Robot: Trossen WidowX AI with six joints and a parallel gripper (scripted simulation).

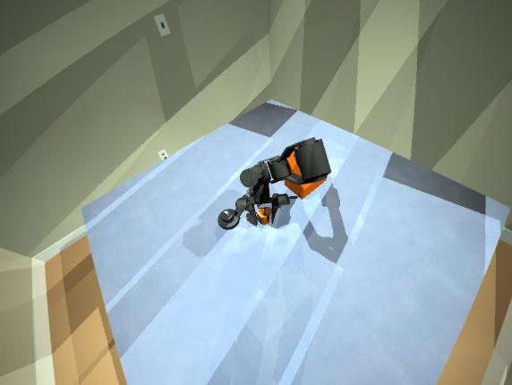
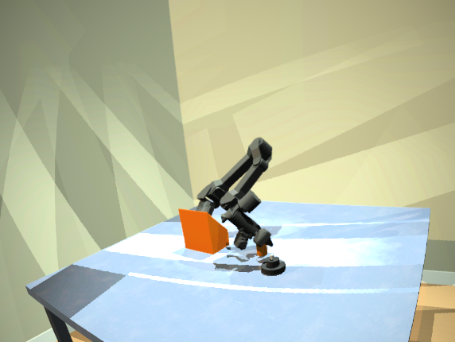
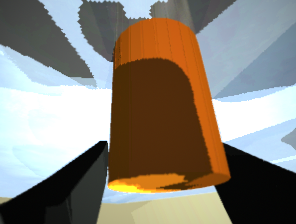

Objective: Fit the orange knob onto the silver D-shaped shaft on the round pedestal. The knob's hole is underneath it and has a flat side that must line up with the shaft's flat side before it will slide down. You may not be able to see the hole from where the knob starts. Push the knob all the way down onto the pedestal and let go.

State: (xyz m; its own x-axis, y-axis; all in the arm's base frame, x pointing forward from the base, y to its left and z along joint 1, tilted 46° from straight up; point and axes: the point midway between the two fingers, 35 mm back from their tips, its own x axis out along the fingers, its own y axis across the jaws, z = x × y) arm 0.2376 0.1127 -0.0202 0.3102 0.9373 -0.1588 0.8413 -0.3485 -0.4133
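My gripper tip is 3 cm to the left of the orange knob, 2 cm past it and 1 cm below it. Round my gripper tip: round pedestal (12 cm to the right, 9 cm ahead).
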